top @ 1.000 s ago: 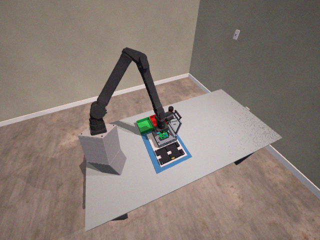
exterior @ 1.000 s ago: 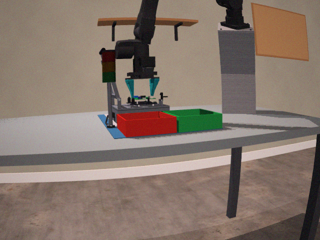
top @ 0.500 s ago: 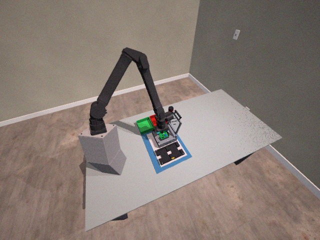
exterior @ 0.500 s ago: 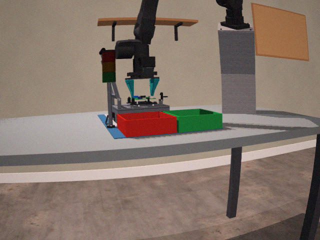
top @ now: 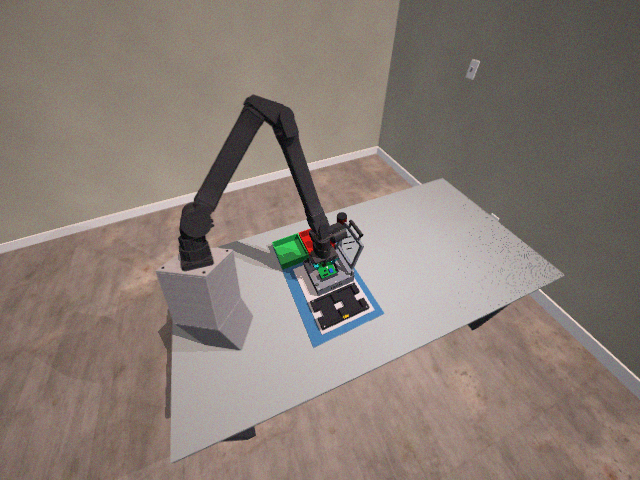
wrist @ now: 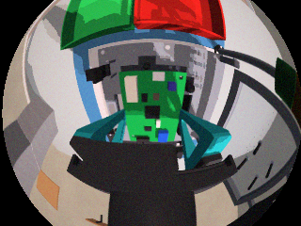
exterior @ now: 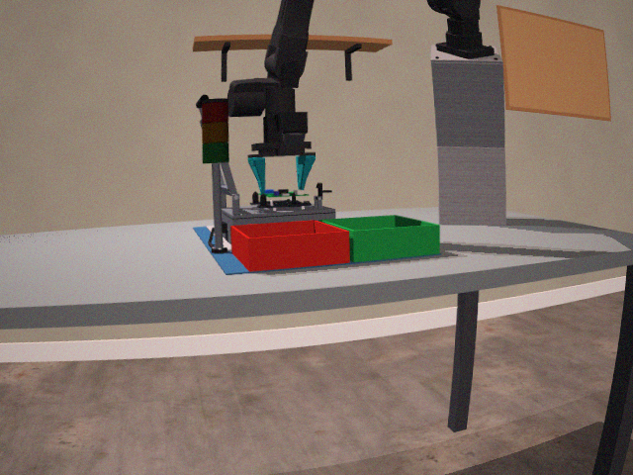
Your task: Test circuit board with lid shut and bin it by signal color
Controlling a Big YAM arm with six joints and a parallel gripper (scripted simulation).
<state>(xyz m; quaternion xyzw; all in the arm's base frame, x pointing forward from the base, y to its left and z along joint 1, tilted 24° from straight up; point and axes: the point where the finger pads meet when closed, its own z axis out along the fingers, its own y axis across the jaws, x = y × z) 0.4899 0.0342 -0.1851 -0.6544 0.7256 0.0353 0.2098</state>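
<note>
Right now my hand is right at the green circuit board. The rest, counted from my hand: tester lid: 13 cm ahead, 9 cm above, 1 cm to the right; tester plate: 2 cm below, 1 cm to the left, 1 cm ahead; latch hook: 6 cm to the left, 6 cm behind.
</note>
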